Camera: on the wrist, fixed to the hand. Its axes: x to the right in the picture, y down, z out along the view.
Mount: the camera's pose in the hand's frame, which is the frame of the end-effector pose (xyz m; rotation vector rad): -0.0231 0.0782 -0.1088 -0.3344 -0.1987 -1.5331
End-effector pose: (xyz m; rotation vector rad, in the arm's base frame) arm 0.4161 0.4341 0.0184 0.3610 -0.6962 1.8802
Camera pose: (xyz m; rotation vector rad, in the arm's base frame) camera 0.3615 0.4621 -0.1029 0.6150 -0.5483 0.2764
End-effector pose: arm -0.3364 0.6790 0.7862 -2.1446 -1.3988 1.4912
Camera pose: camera -0.2039 0.6562 0.8064 -0.4111 -2.4698 0.7723
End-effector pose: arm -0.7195 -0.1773 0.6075 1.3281 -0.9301 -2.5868
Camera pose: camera -0.6371 -0.2847 0.6196 -1.0411 -0.5017 1.7076
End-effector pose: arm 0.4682 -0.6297 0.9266 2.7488 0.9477 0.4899
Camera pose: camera 0.4549 -0.6969 1.0440 1.1201 2.1526 0.0391
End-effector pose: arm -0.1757 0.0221 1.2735 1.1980 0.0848 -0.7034
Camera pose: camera -0.1192 0.1417 1.3052 0.5478 0.9799 -2.0214
